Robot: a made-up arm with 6 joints.
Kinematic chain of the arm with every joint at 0, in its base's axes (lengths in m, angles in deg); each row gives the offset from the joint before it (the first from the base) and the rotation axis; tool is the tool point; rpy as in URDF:
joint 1: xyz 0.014 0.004 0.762 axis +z
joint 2: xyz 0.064 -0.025 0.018 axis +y
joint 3: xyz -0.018 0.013 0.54 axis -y
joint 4: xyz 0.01 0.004 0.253 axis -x
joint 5: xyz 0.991 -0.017 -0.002 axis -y
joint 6: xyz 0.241 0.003 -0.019 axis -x
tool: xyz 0.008 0.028 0 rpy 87.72 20.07 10.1
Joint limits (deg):
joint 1: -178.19..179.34
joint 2: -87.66..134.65
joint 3: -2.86..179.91
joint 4: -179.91..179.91
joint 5: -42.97..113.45
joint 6: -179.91..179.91
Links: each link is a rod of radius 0.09 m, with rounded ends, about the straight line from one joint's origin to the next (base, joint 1, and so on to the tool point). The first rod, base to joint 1, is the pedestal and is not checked.
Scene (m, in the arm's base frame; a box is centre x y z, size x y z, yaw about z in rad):
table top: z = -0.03
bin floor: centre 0.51 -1.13 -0.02 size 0.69 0.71 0.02 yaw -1
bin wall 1: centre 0.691 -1.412 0.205 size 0.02 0.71 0.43 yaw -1
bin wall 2: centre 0.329 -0.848 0.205 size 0.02 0.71 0.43 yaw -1
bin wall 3: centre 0.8 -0.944 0.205 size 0.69 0.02 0.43 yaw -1
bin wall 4: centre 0.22 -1.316 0.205 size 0.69 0.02 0.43 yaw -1
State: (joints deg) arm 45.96 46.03 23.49 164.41 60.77 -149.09
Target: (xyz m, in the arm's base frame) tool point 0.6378 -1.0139 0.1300
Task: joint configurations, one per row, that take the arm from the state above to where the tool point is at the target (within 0.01 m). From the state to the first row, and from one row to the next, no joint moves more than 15 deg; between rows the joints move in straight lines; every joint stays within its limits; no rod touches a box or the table.
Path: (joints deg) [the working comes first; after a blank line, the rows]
Joints at the target: -59.94 63.27 7.20 179.91 62.39 -147.61
Straight joint move there: touches bin wall 3.

1: 32.73 44.40 20.20 166.35 63.32 -148.68
2: 19.49 42.77 16.90 168.28 65.87 -148.28
3: 6.26 41.14 13.61 170.22 68.42 -147.87
4: -6.98 39.51 10.32 172.16 70.97 -147.46
5: -20.21 37.89 7.02 174.10 73.52 -147.05
6: -33.45 36.26 3.73 176.04 76.07 -146.65
7: -46.68 34.63 0.43 177.97 78.61 -146.24
8: -59.92 33.00 -2.86 179.91 81.16 -145.83
9: -59.92 43.09 0.49 179.91 74.91 -146.42
10: -59.93 53.18 3.85 179.91 68.65 -147.01
11: -59.94 63.27 7.20 179.91 62.39 -147.61

